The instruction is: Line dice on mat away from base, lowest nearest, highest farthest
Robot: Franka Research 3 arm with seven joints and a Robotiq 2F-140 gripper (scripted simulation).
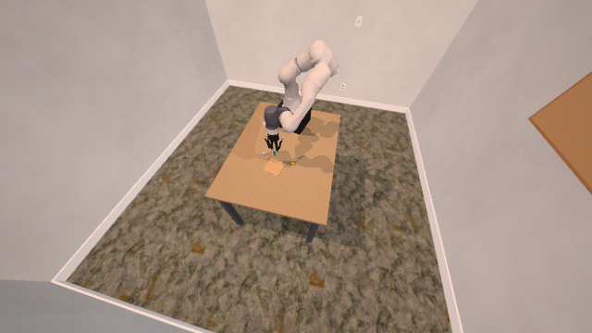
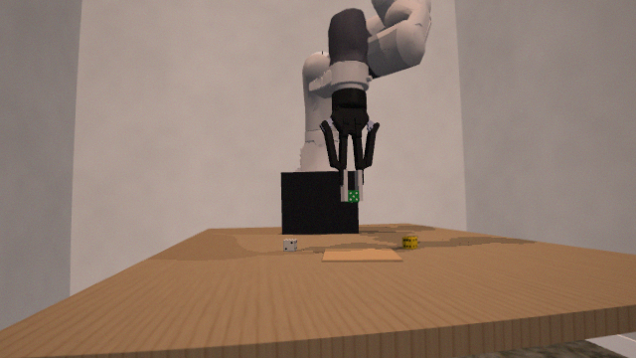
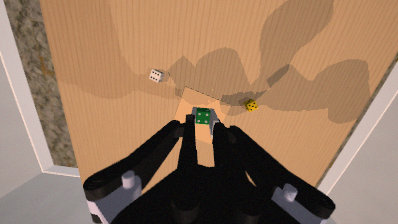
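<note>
My gripper is now 14 cm above the tan mat, 5 cm short of it and 1 cm to the right of it. Round my hand: white die 13 cm to the right, 13 cm below, 4 cm behind; then green die 2 cm below; then yellow die 13 cm to the left, 13 cm below, 3 cm behind.
</note>
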